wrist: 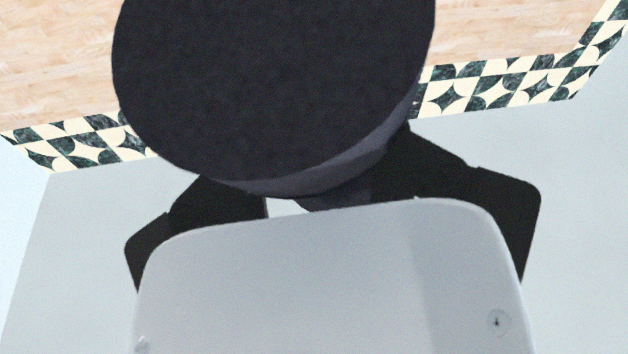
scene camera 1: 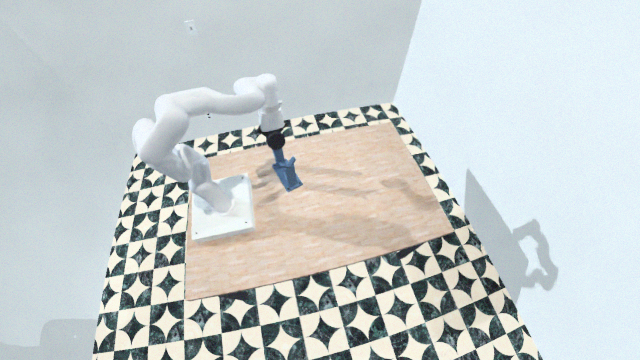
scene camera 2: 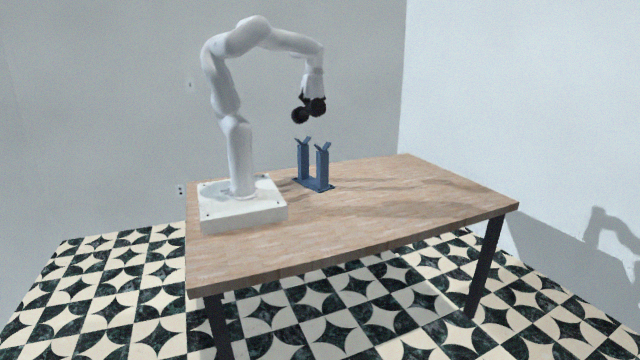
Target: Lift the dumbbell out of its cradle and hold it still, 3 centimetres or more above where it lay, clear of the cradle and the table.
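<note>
The black dumbbell (scene camera 1: pixel 276 140) (scene camera 2: pixel 317 107) (wrist: pixel 270 90) hangs in the air, well above the cradle and the table. My gripper (scene camera 2: pixel 310 109) is shut on its handle, between the two round heads. In the wrist view one head fills the upper middle and hides the fingertips and most of the handle. The blue cradle (scene camera 1: pixel 288 175) (scene camera 2: pixel 322 170) stands upright on the table, with two posts topped by V-shaped rests. A gap shows between the rests and the dumbbell in scene camera 2.
The wooden table (scene camera 1: pixel 320 225) (scene camera 2: pixel 380 220) carries the arm's white base plate (scene camera 1: pixel 220 231) (scene camera 2: pixel 245 215), which stands beside the cradle. Grey walls stand behind and to the right. The patterned floor lies below the table.
</note>
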